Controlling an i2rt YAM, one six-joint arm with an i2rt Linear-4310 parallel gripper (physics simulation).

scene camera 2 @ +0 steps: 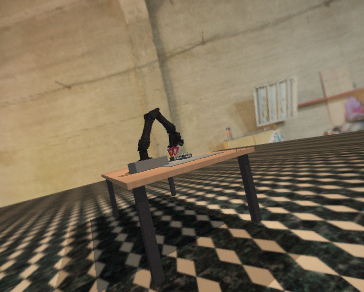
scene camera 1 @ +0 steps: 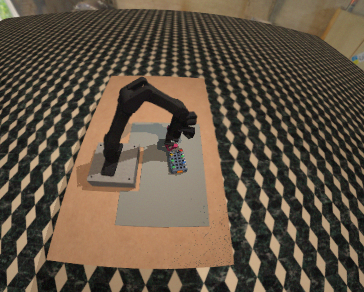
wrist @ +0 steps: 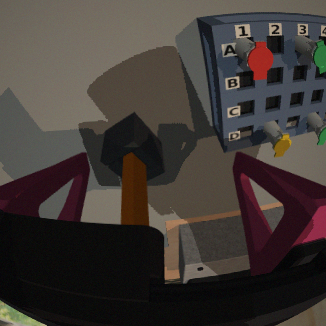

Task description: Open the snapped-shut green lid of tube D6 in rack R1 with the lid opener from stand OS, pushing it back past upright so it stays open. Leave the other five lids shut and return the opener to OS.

Labels:
My gripper is open, holding nothing. Also in view: an orange-handled tool.

